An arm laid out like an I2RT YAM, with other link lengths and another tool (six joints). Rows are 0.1 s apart.
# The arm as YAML. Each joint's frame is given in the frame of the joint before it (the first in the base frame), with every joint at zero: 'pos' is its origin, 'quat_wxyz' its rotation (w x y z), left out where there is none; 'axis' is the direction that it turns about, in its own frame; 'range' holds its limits. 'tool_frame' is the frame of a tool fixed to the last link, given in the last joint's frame.
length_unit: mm
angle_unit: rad
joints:
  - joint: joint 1
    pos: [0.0, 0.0, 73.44]
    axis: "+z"
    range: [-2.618, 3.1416]
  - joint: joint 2
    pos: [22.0, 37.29, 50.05]
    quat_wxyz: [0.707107, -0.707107, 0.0, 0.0]
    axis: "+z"
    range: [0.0, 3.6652]
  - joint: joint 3
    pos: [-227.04, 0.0, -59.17]
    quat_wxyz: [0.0, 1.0, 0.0, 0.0]
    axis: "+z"
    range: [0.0, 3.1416]
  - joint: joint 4
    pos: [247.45, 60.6, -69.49]
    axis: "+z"
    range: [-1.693, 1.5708]
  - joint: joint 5
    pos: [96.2, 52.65, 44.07]
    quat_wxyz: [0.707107, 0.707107, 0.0, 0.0]
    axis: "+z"
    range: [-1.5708, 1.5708]
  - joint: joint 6
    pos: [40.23, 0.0, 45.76]
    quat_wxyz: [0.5, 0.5, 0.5, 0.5]
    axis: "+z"
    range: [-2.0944, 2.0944]
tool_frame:
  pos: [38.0, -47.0, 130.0]
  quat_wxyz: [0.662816, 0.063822, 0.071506, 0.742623]
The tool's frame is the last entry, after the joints.
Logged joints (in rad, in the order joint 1, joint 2, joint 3, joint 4, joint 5, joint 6), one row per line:
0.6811, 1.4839, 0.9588, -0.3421, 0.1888, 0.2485
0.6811, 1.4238, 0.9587, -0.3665, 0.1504, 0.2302
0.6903, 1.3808, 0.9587, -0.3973, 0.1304, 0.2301
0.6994, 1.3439, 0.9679, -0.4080, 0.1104, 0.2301
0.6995, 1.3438, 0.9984, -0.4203, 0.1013, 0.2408
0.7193, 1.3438, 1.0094, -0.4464, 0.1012, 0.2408
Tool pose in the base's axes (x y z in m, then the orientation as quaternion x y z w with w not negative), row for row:
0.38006, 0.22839, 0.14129, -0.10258, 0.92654, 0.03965, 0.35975
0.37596, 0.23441, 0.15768, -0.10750, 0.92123, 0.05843, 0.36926
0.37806, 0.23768, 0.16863, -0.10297, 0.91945, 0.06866, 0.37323
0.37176, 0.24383, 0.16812, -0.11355, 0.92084, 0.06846, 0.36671
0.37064, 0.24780, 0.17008, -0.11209, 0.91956, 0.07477, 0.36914
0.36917, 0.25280, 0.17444, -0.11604, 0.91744, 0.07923, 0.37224
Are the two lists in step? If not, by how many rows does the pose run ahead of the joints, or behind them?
The pose runs 2 rows ahead of the joints: the pose in row i belongs to the joints in row i + 2.
